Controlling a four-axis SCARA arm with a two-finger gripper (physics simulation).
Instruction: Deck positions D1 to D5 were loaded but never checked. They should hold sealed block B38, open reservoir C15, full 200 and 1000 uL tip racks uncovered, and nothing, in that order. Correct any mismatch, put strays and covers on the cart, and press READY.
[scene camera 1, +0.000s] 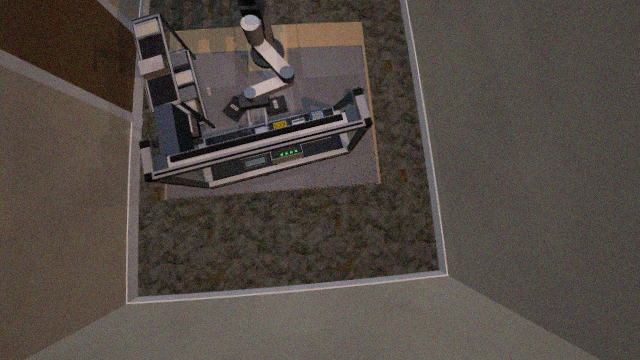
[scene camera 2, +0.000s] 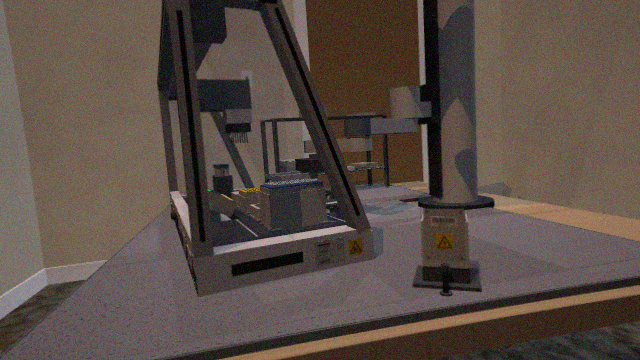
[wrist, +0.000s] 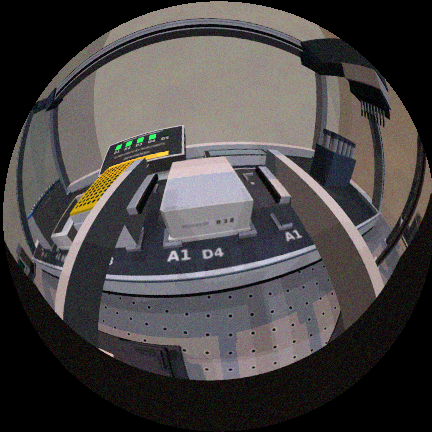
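Pixels of known places: gripper, fingertip midpoint: (scene camera 1: 259, 126) (scene camera 2: 268, 178) (wrist: 205, 160); arm's base at its link origin: (scene camera 2: 454, 205).
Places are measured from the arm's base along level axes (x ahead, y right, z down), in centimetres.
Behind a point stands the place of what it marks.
My gripper (wrist: 205, 160) @[x 64.3, y 4.1, z -14.8 cm] (scene camera 1: 258, 121) @[x 64.3, y 4.1, z -14.8 cm] is open and empty, with its fingers apart on either side of a white block marked B38 (wrist: 207, 192) @[x 65.2, y 4.0, z -11.2 cm] (scene camera 1: 261, 129) @[x 64.7, y 3.7, z -11.2 cm]. The block sits at D4; I see no finger touching it. A yellow-topped tip rack (wrist: 103, 187) @[x 65.1, y -8.4, z -13.1 cm] (scene camera 1: 280, 124) @[x 63.0, y -9.0, z -13.1 cm] (scene camera 2: 249, 190) stands at D3, partly behind the left finger. A pale low item (scene camera 1: 298, 121) @[x 59.7, y -20.5, z -8.8 cm] stands at D2, its details unclear. A tall blue-rimmed tip rack (scene camera 2: 292, 200) (scene camera 1: 317, 115) stands at D1. D5 shows an empty nest. The console (wrist: 142, 142) @[x 81.9, y -11.1, z -14.3 cm] (scene camera 1: 287, 153) shows green marks for D1 to D4. READY cannot be made out.
A pipetting head (wrist: 361, 75) (scene camera 2: 238, 120) hangs over the far end, near a dark blue tube holder (wrist: 334, 162) @[x 75.9, y 28.4, z -12.9 cm] (scene camera 2: 222, 182). Frame posts (scene camera 2: 191, 135) @[x 80.9, y -54.5, z -27.6 cm] rise from the deck. A shelf unit (scene camera 1: 170, 57) (scene camera 2: 263, 150) stands beyond. Two dark labelled pads (scene camera 1: 231, 112) @[x 49.0, y 25.2, z -6.3 cm] (scene camera 1: 285, 103) @[x 44.9, y -12.1, z -6.3 cm] lie before the deck.
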